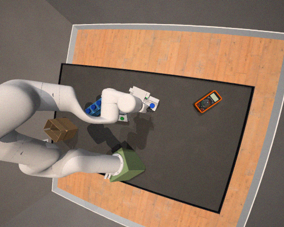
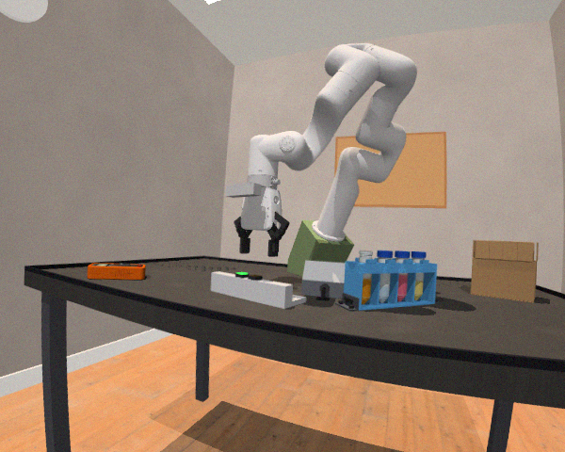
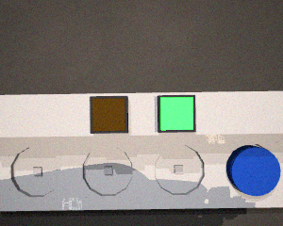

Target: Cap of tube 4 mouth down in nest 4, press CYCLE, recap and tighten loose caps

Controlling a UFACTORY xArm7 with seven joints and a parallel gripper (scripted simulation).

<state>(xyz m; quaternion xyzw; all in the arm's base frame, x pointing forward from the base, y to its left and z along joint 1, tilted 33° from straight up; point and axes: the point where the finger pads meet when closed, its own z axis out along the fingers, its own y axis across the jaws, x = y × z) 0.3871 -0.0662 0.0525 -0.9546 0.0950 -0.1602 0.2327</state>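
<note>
Right now my hand is 2 cm short of the blue cap, 5 cm to the left of it and 9 cm above it. Round my hand: blue cycle key 14 cm behind, 16 cm to the left, 4 cm below; key housing 11 cm behind, 14 cm to the left, 5 cm below; green ready key 13 cm behind, 12 cm to the left, 4 cm below.
</note>
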